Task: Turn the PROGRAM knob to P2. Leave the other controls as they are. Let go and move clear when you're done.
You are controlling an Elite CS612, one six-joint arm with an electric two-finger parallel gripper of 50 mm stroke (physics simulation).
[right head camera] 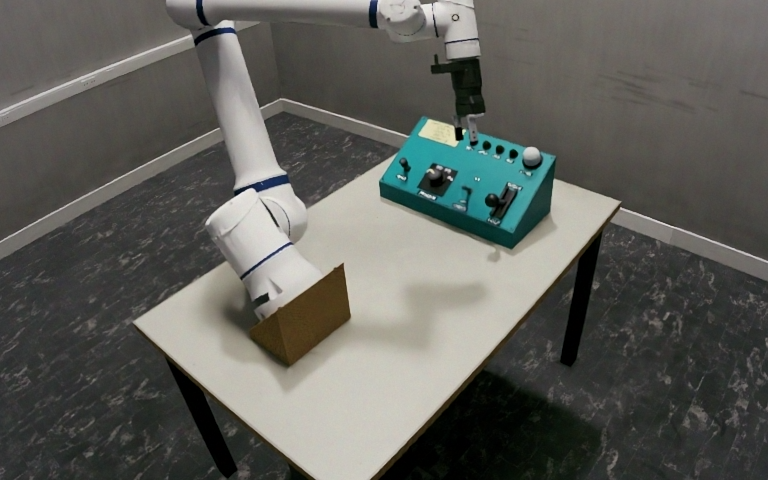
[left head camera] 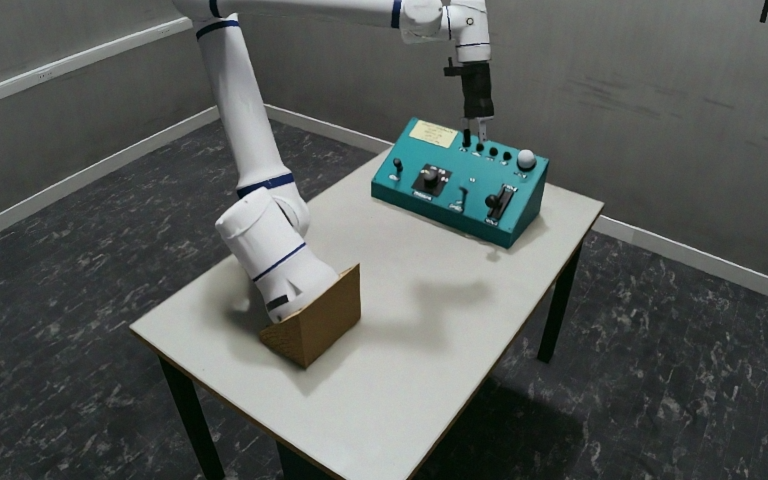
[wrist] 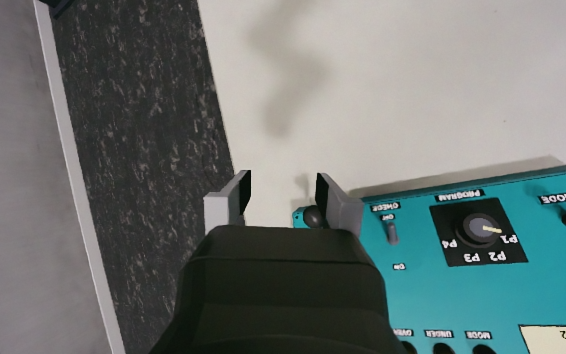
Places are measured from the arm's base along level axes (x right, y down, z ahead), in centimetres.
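Pixels of known places: gripper, fingertip midpoint: (right head camera: 466,140) (left head camera: 475,142) (wrist: 283,184); arm's base, link origin: (right head camera: 292,298) (left head camera: 306,299).
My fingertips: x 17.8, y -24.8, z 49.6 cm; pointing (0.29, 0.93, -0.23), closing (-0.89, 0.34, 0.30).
Note:
For each thing: its top centre in the pictures, then the offset to it from my fingertips. "spot": a spot on its surface instead.
- PROGRAM knob, top centre: (wrist: 483,228) (right head camera: 434,171) (left head camera: 429,172) dy +21.8, dx -19.7, dz +14.1 cm
- P1 label, surface spot: (wrist: 509,239) spot: dy +24.3, dx -23.5, dz +17.3 cm
- P2 label, surface spot: (wrist: 496,256) spot: dy +23.2, dx -21.0, dz +19.1 cm
- ball-topped lever, top centre: (wrist: 311,219) (right head camera: 492,194) (left head camera: 492,195) dy +18.6, dx +4.0, dz +7.5 cm
- CHECK toggle, surface spot: (wrist: 392,233) spot: dy +22.8, dx -7.7, dz +13.2 cm
- small switch, top centre: (right head camera: 405,157) (left head camera: 399,157) dy +20.9, dx -31.7, dz +15.6 cm
- white dome, surface spot: (right head camera: 531,156) (left head camera: 527,158) spot: dy +14.0, dx +7.0, dz +25.4 cm
The PROGRAM knob (left head camera: 430,176) (right head camera: 435,174) (wrist: 480,227) is a round dark knob on a black plate of the teal control panel (left head camera: 441,217) (right head camera: 447,219) (wrist: 425,295). In the wrist view its pale pointer line points toward the P1 label (wrist: 509,239); the P2 label (wrist: 496,256) is the adjacent one. My gripper (left head camera: 474,135) (right head camera: 466,136) (wrist: 283,184) is open and empty. In the head views it appears above the back part of the panel. In the wrist view the knob lies well to the right of the fingers.
A ball-topped lever (left head camera: 491,200) (right head camera: 491,199) (wrist: 313,216), the CHECK toggle (left head camera: 464,195) (right head camera: 466,194) (wrist: 392,233), another small switch (left head camera: 397,164) (right head camera: 403,164), black round controls (left head camera: 493,152) (right head camera: 499,150) and a white dome (left head camera: 526,159) (right head camera: 531,156) are on the panel. A brown box (left head camera: 331,316) (right head camera: 317,316) stands by the arm's base.

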